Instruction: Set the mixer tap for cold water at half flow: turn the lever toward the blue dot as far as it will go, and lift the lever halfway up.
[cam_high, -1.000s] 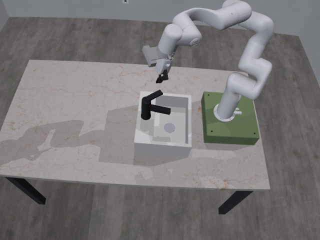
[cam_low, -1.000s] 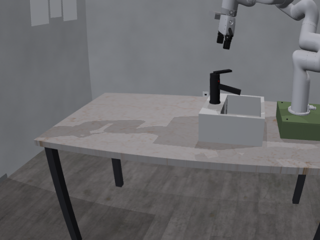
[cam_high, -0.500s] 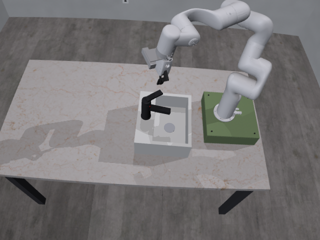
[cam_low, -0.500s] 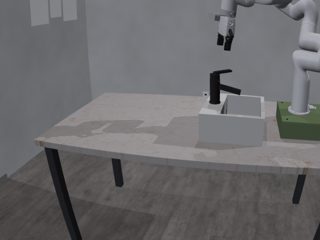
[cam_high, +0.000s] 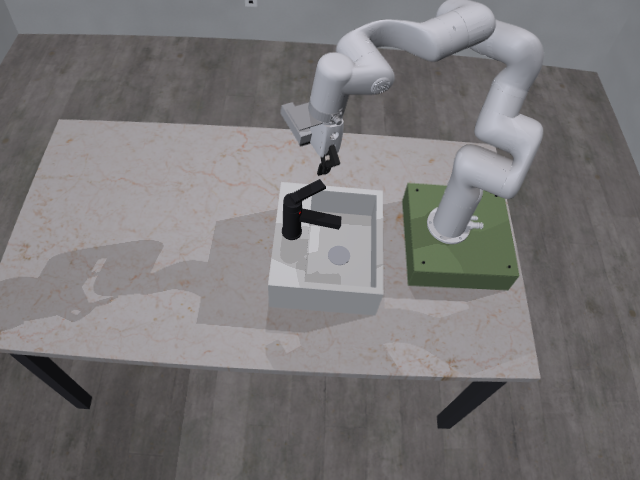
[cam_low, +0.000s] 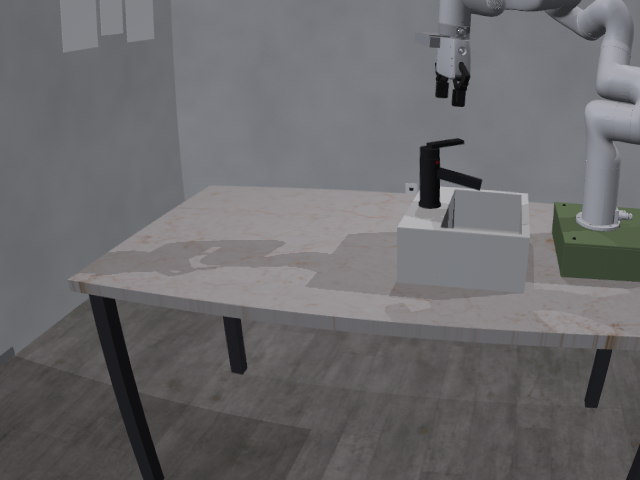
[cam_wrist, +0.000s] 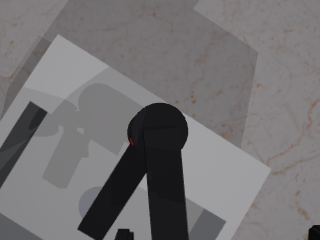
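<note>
My hand is 110 mm above the lever, 20 mm to the right of it and 10 mm short of it. From my hand the other things lie so: white sink (340 mm below, 70 mm behind, 50 mm to the left).
</note>
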